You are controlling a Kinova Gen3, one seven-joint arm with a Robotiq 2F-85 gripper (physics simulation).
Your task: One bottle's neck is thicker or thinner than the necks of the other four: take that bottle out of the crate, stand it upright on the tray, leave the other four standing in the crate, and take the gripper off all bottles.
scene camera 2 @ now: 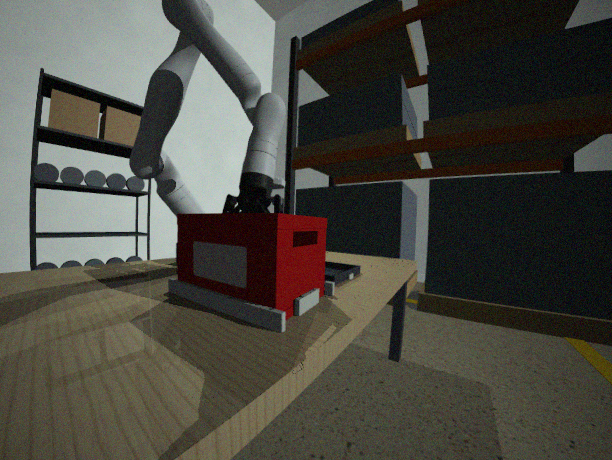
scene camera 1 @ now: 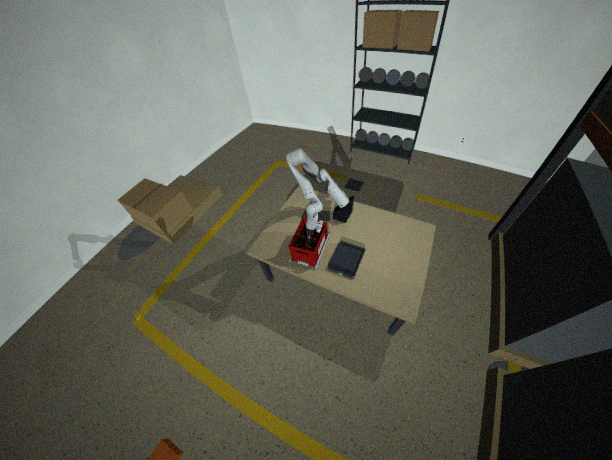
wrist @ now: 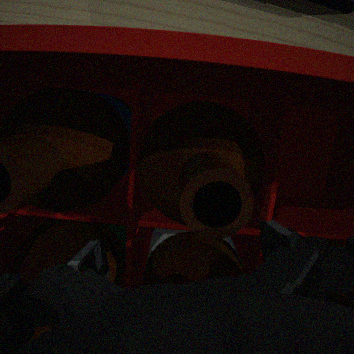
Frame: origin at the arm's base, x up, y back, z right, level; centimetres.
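Seen in the pictures: gripper, between the fingertips: [wrist: 183, 247]; arm's base, origin of its link: [scene camera 1: 344, 204].
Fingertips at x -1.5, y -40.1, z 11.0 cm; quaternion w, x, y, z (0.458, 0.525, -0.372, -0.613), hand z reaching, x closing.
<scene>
Pixels of each thing's top centre, then the offset from my fingertips to it. Level surfaces: height alone.
- red crate, centre of its top: [wrist: 215, 326] [scene camera 2: 252, 215] [scene camera 1: 308, 233] dx +5.7, dy -1.0, dz -0.2 cm
- brown bottle, centre of its top: [wrist: 217, 204] dx +4.5, dy -0.2, dz -4.3 cm
- dark tray, centre of its top: [scene camera 2: 314, 265] [scene camera 1: 347, 257] dx -9.3, dy +0.8, dz -28.7 cm
- wooden table, height of its surface: dx -11.8 cm
The red crate [scene camera 1: 302, 255] [scene camera 2: 227, 227] [wrist: 150, 43] stands on the table. In the dark wrist view, a brown bottle [wrist: 218, 175] shows its round mouth right of centre, and another bottle [wrist: 65, 142] is at the left, its mouth cut by the edge. Below them are a bottle [wrist: 195, 255] between the fingertips, its neck hidden, and part of a bottle [wrist: 42, 250] behind the left finger. A fifth bottle and the odd neck cannot be made out. My gripper [scene camera 1: 310, 234] [scene camera 2: 252, 206] [wrist: 183, 247] is open, pointing down into the crate, holding nothing. The dark tray [scene camera 1: 346, 258] [scene camera 2: 346, 273] holds no bottle.
The tray lies beside the crate on the wooden table [scene camera 1: 395, 250] [scene camera 2: 100, 400]. Red dividers [wrist: 131, 187] separate the crate's compartments. Pale strips [scene camera 2: 227, 306] run along the crate's foot. A shelf rack [scene camera 1: 388, 88] and cardboard boxes [scene camera 1: 155, 207] stand away from the table.
</scene>
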